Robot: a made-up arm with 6 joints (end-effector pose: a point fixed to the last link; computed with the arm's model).
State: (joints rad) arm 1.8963 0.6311 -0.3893 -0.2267 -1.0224 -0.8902
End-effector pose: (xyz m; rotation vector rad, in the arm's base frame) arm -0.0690 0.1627 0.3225 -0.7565 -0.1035 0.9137
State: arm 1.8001 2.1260 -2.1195 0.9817 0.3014 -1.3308
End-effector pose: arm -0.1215 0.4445 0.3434 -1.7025 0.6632 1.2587
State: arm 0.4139 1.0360 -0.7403 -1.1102 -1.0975 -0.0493
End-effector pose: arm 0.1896 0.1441 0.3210 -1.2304 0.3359 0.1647
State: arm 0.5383 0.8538 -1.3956 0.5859 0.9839 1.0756
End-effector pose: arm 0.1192 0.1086 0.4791 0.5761 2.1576 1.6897
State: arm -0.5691 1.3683 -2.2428 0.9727 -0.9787 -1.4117
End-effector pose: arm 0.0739 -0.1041 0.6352 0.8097 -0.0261 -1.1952
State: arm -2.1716 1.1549 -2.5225 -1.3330 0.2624 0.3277
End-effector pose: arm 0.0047 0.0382 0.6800 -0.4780 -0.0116 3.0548
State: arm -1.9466 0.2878 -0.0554 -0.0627 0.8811 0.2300
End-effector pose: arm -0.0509 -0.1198 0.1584 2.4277 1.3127 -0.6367
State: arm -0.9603 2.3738 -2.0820 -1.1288 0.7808 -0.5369
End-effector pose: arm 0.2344 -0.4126 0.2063 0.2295 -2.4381 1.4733
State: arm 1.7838 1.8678 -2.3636 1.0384 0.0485 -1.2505
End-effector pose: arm -0.0779 0.3460 0.5369 -0.9631 0.5707 1.4437
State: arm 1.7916 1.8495 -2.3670 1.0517 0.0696 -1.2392
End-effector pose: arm -0.0802 0.3378 0.5437 -0.9632 0.5586 1.4842
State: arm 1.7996 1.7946 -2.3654 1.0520 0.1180 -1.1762
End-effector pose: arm -0.0810 0.3162 0.5602 -0.9576 0.5364 1.5732
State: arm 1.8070 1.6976 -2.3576 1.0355 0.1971 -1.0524
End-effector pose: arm -0.0791 0.2779 0.5853 -0.9514 0.5027 1.7108
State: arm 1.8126 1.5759 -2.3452 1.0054 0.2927 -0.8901
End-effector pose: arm -0.0739 0.2282 0.6109 -0.9542 0.4651 1.8647
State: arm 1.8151 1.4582 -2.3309 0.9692 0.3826 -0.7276
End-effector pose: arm -0.0669 0.1792 0.6292 -0.9679 0.4376 1.9957
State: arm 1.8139 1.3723 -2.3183 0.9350 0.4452 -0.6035
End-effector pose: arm -0.0606 0.1436 0.6386 -0.9819 0.4285 2.0779
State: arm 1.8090 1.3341 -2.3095 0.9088 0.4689 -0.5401
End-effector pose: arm -0.0570 0.1291 0.6414 -0.9854 0.4362 2.1045
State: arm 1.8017 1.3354 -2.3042 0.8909 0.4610 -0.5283
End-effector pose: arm -0.0559 0.1320 0.6405 -0.9786 0.4526 2.0897
